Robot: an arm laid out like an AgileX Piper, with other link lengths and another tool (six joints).
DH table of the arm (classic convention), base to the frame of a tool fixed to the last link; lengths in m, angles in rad. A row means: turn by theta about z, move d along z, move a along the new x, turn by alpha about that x. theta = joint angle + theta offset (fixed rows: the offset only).
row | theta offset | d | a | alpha
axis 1 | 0 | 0.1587 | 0 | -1.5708
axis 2 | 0.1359 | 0 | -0.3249 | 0
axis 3 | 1.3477 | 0 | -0.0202 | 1.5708
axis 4 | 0 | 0.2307 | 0 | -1.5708
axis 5 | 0 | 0 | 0 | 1.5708
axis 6 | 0.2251 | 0.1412 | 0.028 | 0.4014
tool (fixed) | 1.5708 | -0.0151 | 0 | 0
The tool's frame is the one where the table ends.
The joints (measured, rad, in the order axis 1, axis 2, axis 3, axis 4, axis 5, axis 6), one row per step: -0.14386, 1.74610, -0.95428, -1.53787, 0.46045, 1.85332; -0.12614, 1.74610, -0.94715, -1.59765, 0.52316, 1.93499; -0.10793, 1.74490, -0.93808, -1.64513, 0.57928, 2.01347; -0.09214, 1.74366, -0.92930, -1.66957, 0.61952, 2.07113; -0.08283, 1.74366, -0.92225, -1.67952, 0.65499, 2.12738; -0.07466, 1.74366, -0.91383, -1.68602, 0.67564, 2.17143; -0.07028, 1.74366, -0.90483, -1.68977, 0.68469, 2.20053; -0.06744, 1.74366, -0.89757, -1.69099, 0.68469, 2.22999; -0.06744, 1.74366, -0.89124, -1.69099, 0.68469, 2.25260; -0.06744, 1.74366, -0.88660, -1.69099, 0.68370, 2.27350
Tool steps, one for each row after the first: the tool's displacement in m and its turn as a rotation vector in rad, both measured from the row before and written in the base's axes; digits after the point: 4 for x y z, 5 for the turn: 0.0003, -0.0009, 0.0025, -0.03545, -0.02672, -0.03793; 0.0002, 0.0005, 0.0025, -0.02481, -0.03335, -0.03522; -0.0003, 0.0017, 0.0014, -0.01009, -0.02747, -0.02748; -0.0006, 0.0001, 0.0008, 0.00240, -0.03024, -0.03791; -0.0008, 0.0013, -0.0004, 0.00738, -0.02156, -0.02371; -0.0012, 0.0010, -0.0014, 0.00843, -0.01087, -0.01347; -0.0007, 0.0015, -0.0015, 0.01644, -0.01240, -0.01035; -0.0009, 0.0004, -0.0014, 0.01329, -0.00878, -0.01085; -0.0005, 0.0004, -0.0010, 0.01284, -0.00924, -0.00940
